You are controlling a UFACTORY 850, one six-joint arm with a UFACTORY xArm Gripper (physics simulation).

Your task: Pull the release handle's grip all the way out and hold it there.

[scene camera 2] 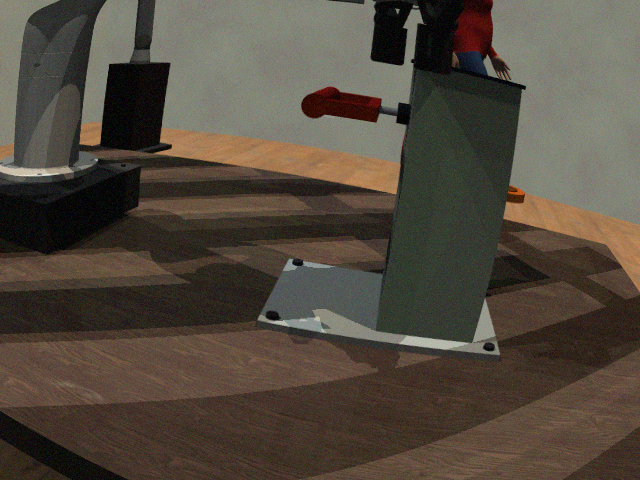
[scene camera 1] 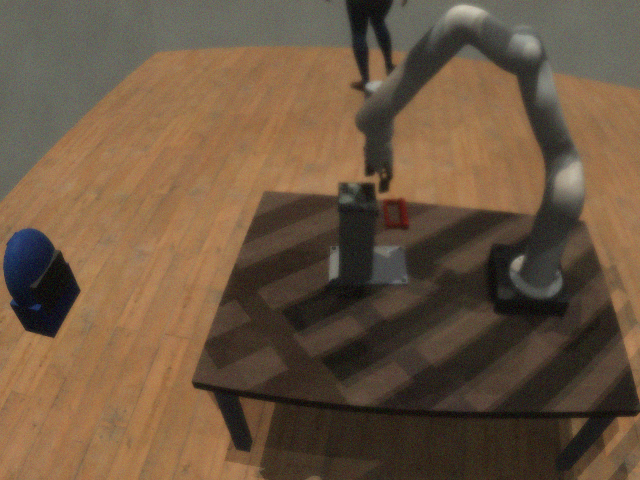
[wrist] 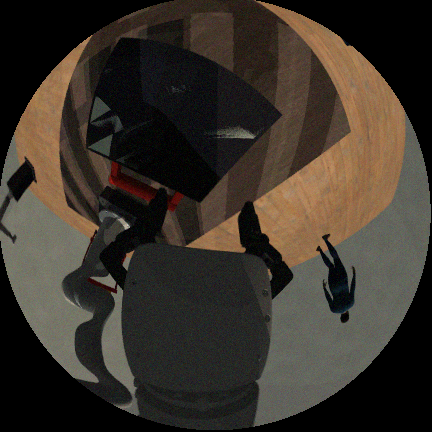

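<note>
The red release handle (scene camera 1: 404, 212) (scene camera 2: 312, 104) (wrist: 135, 189) sticks out level from the upper side of a tall grey-green housing (scene camera 1: 356, 248) (scene camera 2: 449, 206) (wrist: 175, 110). A short stretch of its metal rod (scene camera 2: 388, 110) shows between the red frame and a black collar. My gripper (scene camera 1: 377, 180) (scene camera 2: 412, 66) (wrist: 204, 203) is open and empty. In scene camera 2 its fingertips are above the handle's level, by the housing's top edge on the handle side. In the wrist view one fingertip overlaps an end of the red grip; whether they touch cannot be told.
The housing stands on a pale bolted base plate (scene camera 1: 392, 268) (scene camera 2: 320, 294) on the wooden table (scene camera 1: 439, 382). An orange ring-like part shows behind the housing in scene camera 2. A person (scene camera 1: 369, 25) (scene camera 2: 475, 25) (wrist: 340, 285) stands beyond the table. A blue object (scene camera 1: 28, 263) is at the left.
</note>
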